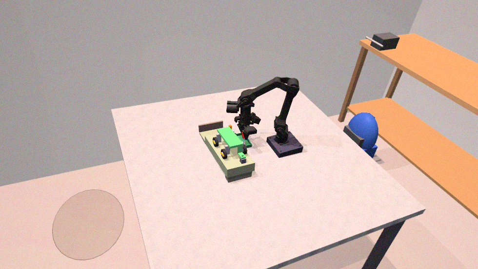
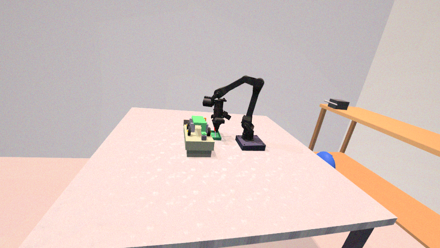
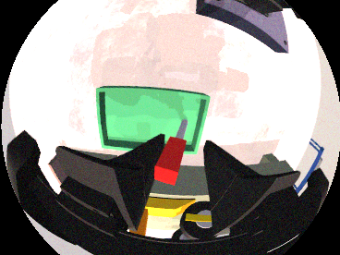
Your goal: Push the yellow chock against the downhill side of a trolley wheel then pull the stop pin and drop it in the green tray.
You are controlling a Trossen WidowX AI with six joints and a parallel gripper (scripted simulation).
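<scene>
My gripper tip is 60 mm above the green tray, 30 mm to the left of it and 10 mm past it. From my gripper tip the other things lie so: red-headed stop pin: 10 mm to the right; then yellow chock: 70 mm ahead, 30 mm to the right, 30 mm above; then pale ramp block: 140 mm ahead, 60 mm to the left.
</scene>
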